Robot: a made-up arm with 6 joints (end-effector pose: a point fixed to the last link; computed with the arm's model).
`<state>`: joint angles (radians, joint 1 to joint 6).
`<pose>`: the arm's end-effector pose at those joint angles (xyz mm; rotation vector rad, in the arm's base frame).
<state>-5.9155 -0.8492 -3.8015 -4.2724 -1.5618 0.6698</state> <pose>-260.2 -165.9 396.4 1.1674 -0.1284 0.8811</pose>
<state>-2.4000 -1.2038 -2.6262 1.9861 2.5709 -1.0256</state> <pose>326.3 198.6 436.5 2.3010 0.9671 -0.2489</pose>
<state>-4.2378 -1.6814 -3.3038 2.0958 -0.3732 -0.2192</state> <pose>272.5 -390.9 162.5 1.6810 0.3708 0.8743</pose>
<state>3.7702 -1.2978 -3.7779 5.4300 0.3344 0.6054</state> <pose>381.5 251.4 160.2 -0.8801 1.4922 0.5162</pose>
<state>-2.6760 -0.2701 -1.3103 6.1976 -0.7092 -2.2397</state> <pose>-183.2 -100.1 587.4 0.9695 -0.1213 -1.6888</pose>
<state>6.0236 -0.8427 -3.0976 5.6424 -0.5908 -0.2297</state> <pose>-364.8 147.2 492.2 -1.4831 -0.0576 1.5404</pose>
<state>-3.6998 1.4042 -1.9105 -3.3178 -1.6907 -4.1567</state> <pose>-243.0 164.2 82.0 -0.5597 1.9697 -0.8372</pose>
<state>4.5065 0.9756 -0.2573 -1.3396 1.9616 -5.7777</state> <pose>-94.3 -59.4 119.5 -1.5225 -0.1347 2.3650</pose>
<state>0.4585 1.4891 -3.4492 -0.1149 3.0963 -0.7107</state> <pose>332.5 157.0 250.3 -2.2369 -1.3072 1.6508</pose>
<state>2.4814 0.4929 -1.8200 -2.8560 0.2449 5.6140</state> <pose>-345.4 255.7 347.6 -1.7924 0.3043 1.5272</pose>
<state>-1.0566 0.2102 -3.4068 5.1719 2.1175 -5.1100</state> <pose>-33.9 -94.8 658.3 -0.2716 -2.3785 1.2448</pose>
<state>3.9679 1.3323 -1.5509 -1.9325 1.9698 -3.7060</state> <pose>-297.7 -209.2 24.3 -0.0815 -1.1295 -0.7284</pose>
